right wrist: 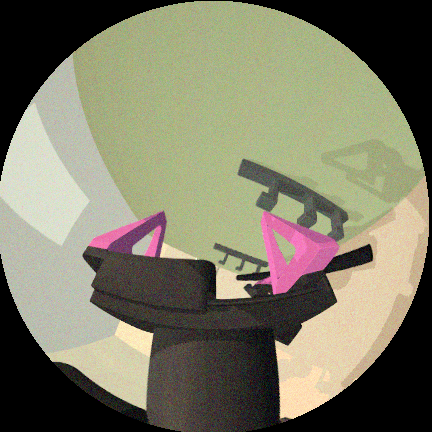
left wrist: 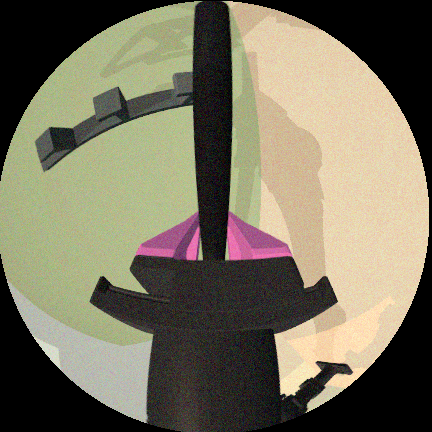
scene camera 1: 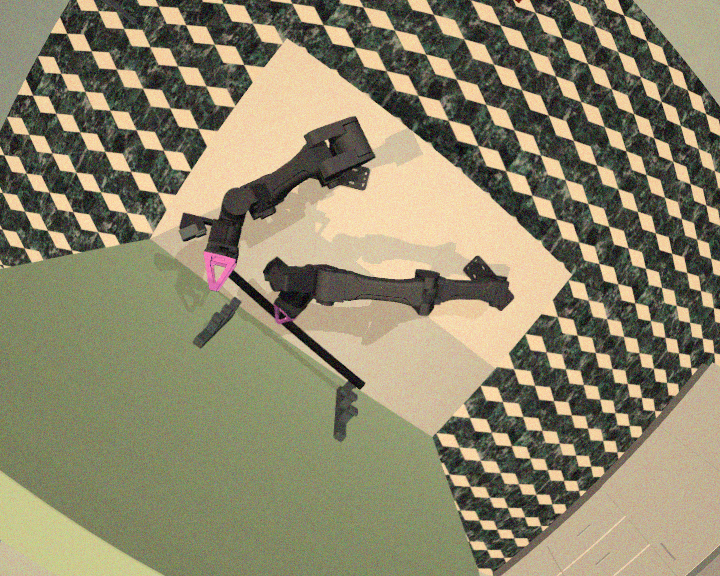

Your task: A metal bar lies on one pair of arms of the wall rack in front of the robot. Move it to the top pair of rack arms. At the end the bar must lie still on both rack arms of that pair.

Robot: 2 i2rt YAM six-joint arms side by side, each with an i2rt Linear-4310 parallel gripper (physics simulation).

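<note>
The black metal bar is held in front of the wall rack, apart from the near rack column as seen in the right wrist view. My left gripper is shut on the bar between its ends. My right gripper is open and empty, near the bar's upper-left end in scene camera 1. The rack has two dark grey columns with hooked arms: one at the left and one at the right. The bar hides part of the left column in the left wrist view.
The green wall stands behind the rack. Both arms reach over the cream table top. The bar's lower-right end is close to the top of the right column in scene camera 1; their depth apart is unclear there.
</note>
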